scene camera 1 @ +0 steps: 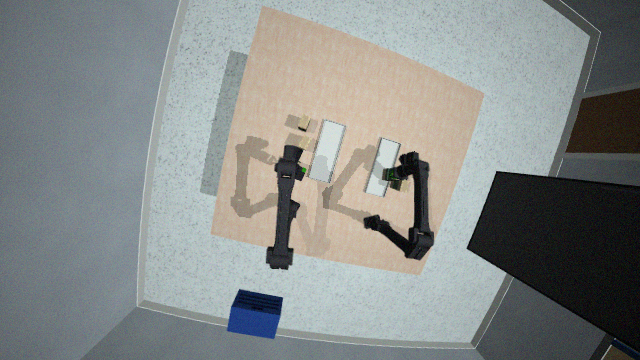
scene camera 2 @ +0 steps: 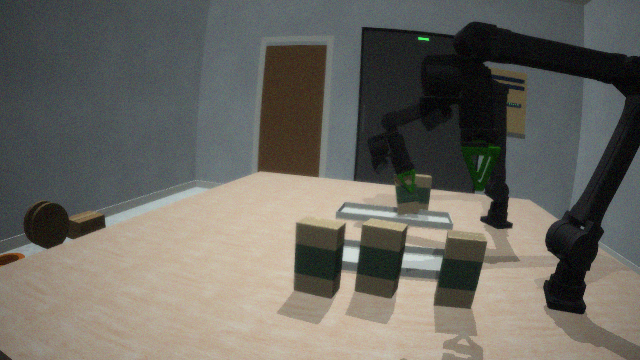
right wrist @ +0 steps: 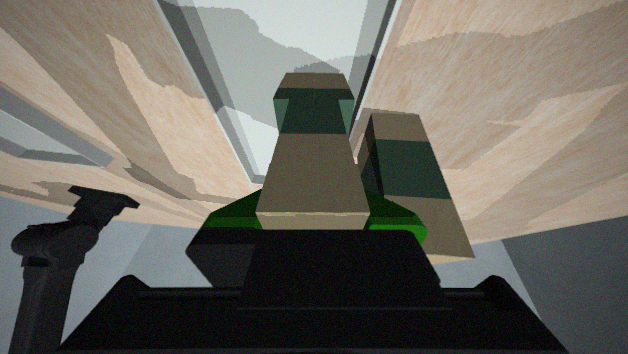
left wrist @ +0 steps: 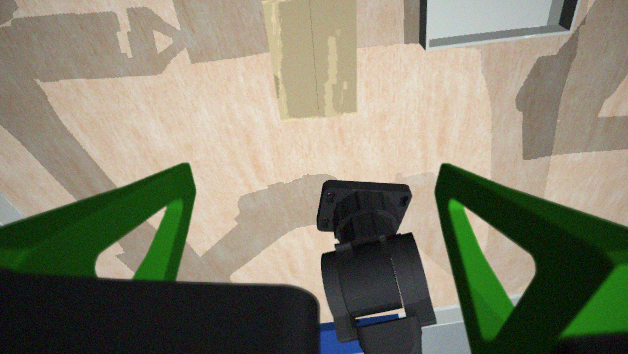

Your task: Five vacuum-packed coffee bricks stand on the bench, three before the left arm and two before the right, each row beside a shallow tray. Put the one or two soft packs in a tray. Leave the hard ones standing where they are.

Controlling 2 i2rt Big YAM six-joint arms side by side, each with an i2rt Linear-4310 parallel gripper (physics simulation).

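Places are measured from the left arm's base along level axes (x up, y left, z back), in millimetres.
Where they show: left gripper, between the fingertips: point(scene camera 2: 478, 184) point(left wrist: 315, 176); right gripper, between the fingertips: point(scene camera 1: 391, 176) point(scene camera 2: 411, 191); left arm's base, origin of its link: point(scene camera 1: 290, 205) point(scene camera 2: 562, 299) point(right wrist: 109, 195) point(left wrist: 361, 204); right arm's base, origin of its link: point(scene camera 1: 371, 221) point(scene camera 2: 495, 223).
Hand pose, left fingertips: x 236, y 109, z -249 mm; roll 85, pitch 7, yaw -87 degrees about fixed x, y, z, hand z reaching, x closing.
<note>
Things, the pixels of their centre, and the offset from my left fingertips.
- upright coffee brick, middle of its body: point(right wrist: 313, 158) point(scene camera 2: 406, 193) point(scene camera 1: 391, 174) dx -151, dy -573, dz -290 mm
- right row's tray, middle of its body: point(right wrist: 281, 64) point(scene camera 2: 396, 215) point(scene camera 1: 383, 168) dx -224, dy -533, dz -305 mm
- left row's tray, middle of its body: point(scene camera 2: 388, 258) point(scene camera 1: 327, 151) dx -224, dy -138, dz -195 mm
My right gripper point(scene camera 1: 390, 174) point(scene camera 2: 408, 181) is shut on an upright coffee brick point(scene camera 2: 405, 204) point(right wrist: 314, 170), held over or beside the near part of the right row's tray point(scene camera 1: 382, 155) point(scene camera 2: 345, 216) point(right wrist: 280, 25); exact clearance is unclear. Another brick point(right wrist: 412, 170) stands close beside it. My left gripper point(scene camera 1: 303, 170) point(scene camera 2: 480, 187) point(left wrist: 315, 176) is open and empty, above the bench. Three upright bricks point(scene camera 2: 319, 257) point(scene camera 2: 381, 258) point(scene camera 2: 460, 268) stand beside the left row's tray point(scene camera 1: 327, 150) point(left wrist: 500, 40); the left arm hides the nearest in scene camera 1. Softness cannot be seen.
The left arm's base point(left wrist: 365, 205) stands on the bench's near side, below the left gripper in its wrist view. The left arm also shows in the right wrist view at the left. A blue cabinet point(scene camera 1: 254, 312) stands on the floor beyond the bench.
</note>
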